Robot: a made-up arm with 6 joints.
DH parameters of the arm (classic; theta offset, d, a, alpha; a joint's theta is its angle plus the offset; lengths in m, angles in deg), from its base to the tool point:
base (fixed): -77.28 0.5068 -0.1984 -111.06
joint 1: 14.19 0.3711 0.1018 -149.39
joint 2: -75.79 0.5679 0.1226 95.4
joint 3: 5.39 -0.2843 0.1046 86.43
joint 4: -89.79 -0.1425 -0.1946 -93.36
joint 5: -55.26 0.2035 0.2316 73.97
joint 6: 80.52 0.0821 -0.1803 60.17
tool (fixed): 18.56 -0.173 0 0
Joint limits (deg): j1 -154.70..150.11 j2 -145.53..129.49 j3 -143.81..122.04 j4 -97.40..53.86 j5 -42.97..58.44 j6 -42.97..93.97
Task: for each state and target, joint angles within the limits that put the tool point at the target. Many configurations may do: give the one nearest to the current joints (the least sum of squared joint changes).
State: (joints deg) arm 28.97 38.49 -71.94 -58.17 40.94 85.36
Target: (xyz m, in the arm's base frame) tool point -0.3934 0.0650 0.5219
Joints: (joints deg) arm 49.00 82.11 -74.65 -81.49 33.61 93.71
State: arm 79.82 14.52 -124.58 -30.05 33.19 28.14
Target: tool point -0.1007 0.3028 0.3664
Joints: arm 104.59 50.16 -143.81 -19.29 18.83 -12.67
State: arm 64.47 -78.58 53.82 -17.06 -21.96 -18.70
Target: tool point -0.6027 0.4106 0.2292
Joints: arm 38.82 -69.87 76.06 -10.10 -22.69 -32.02
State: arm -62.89 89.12 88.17 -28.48 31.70 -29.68
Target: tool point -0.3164 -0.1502 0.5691
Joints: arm -78.94 82.62 98.61 -12.97 34.29 -2.35
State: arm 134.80 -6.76 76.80 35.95 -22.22 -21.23
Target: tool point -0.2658 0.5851 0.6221
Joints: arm 108.85 -10.10 61.99 25.09 -8.63 4.81
